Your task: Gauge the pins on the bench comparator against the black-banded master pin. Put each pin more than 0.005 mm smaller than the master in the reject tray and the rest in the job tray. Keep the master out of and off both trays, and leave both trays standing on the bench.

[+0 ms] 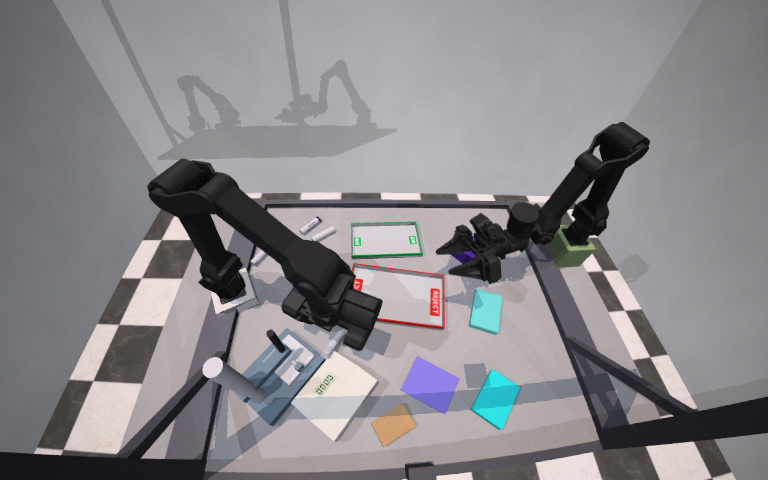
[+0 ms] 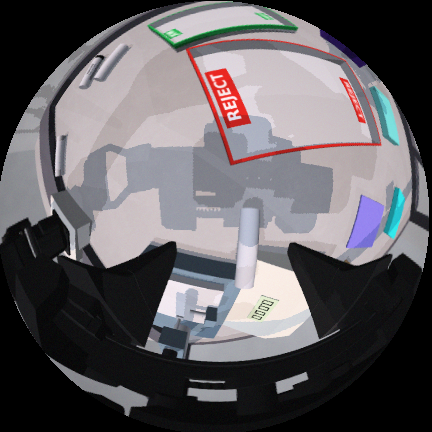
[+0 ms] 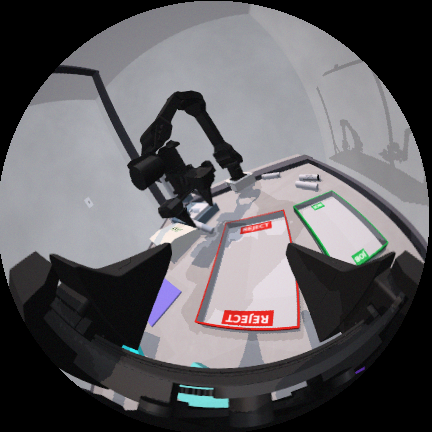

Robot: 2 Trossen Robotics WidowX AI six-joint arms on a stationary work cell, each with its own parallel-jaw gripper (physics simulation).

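Places are measured from the left arm's base along level axes (x ahead, y left, z up), in metres.
Pixels of known places: left gripper, between the fingertips: (image 1: 329,331) (image 2: 234,248) (image 3: 203,215); right gripper, between the fingertips: (image 1: 441,261) (image 3: 230,249); left arm's base, origin of its link: (image 1: 231,289) (image 2: 60,232) (image 3: 237,176); right arm's base, origin of its link: (image 1: 574,237).
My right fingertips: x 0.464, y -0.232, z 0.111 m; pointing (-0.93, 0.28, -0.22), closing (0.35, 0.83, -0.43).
Ahead of a thing's pixels: the offset from my right fingertips to its top centre. "spot": to the spot under its first point.
The black-banded master pin {0.197 m back, 0.369 m left, 0.129 m down} (image 1: 310,225) (image 2: 92,72) (image 3: 309,177) lies at the back left beside a plain pin {0.176 m back, 0.316 m left, 0.130 m down} (image 1: 323,233) (image 2: 112,62) (image 3: 306,185). Another plain pin {0.363 m back, 0.329 m left, 0.130 m down} (image 1: 259,257) (image 2: 61,155) (image 3: 271,175) lies nearer the left arm's base. A fourth pin {0.289 m back, 0.011 m right, 0.101 m down} (image 1: 334,343) (image 2: 247,247) (image 3: 204,227) is by the corner of the blue comparator (image 1: 271,410) (image 2: 227,300) and its readout box {spot: 0.325 m back, 0.149 m right, 0.099 m down} (image 1: 345,407). My left gripper (image 2: 234,248) is open above that pin, gripping nothing. My right gripper (image 1: 445,262) (image 3: 230,249) is open and empty, right of the trays. The job tray {0.016 m back, 0.213 m left, 0.132 m down} (image 1: 385,240) and reject tray {0.089 m back, 0.034 m left, 0.128 m down} (image 1: 402,294) hold no visible pins.
A dark purple block {0.179 m ahead, 0.039 m left, 0.102 m down} (image 1: 464,256) is partly hidden under the right gripper. Cyan blocks {0.097 m ahead, 0.121 m right, 0.131 m down} (image 1: 485,311) {0.029 m back, 0.298 m right, 0.133 m down} (image 1: 495,399), a violet block {0.137 m back, 0.194 m right, 0.145 m down} (image 1: 430,384) and an orange block {0.252 m back, 0.222 m right, 0.136 m down} (image 1: 393,424) lie at the right and front. A grey upright post {spot: 0.468 m back, 0.053 m right, 0.038 m up} (image 1: 235,382) stands at the comparator.
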